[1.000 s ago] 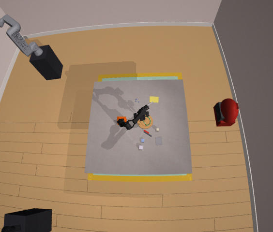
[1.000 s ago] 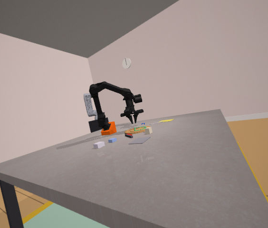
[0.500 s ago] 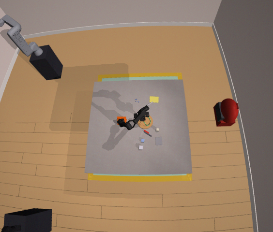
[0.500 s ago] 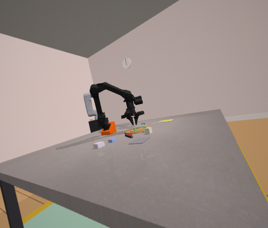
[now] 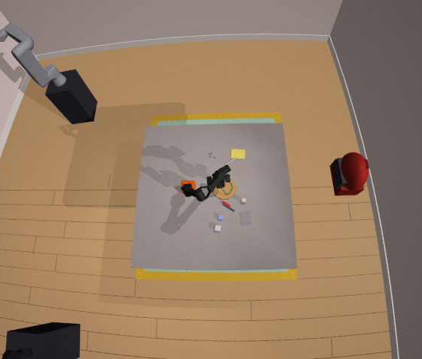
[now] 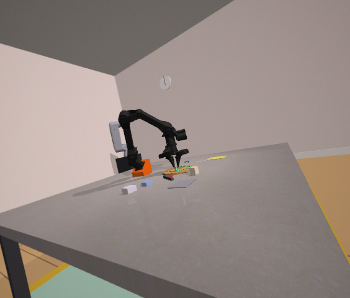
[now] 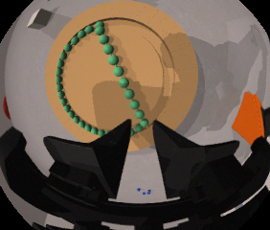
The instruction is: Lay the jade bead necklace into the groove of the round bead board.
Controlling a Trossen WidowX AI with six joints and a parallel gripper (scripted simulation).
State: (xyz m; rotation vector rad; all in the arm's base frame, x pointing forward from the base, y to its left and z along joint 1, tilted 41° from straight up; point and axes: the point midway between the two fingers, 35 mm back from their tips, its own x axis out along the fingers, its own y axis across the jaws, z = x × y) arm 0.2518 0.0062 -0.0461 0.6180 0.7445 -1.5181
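Right now my gripper tip is 40 mm short of the round wooden bead board, 40 mm to the left of it and 10 mm above it. Round my gripper tip: beige cube 190 mm ahead, 170 mm to the right; red-handled tool 60 mm ahead, 200 mm to the right, 10 mm below; blue block 10 mm behind, 290 mm to the right, 10 mm below.
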